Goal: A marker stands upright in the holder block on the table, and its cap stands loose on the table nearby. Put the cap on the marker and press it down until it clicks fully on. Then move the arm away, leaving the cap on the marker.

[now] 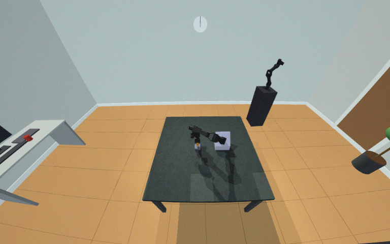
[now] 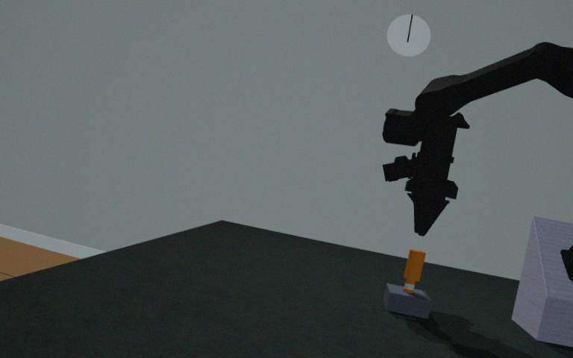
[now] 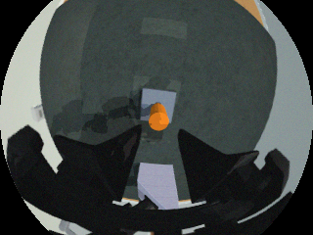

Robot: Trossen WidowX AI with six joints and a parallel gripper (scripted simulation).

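Now: gripper tip 6 cm above the marker cap. Also, from my gripper tip: grey holder block: 12 cm below.
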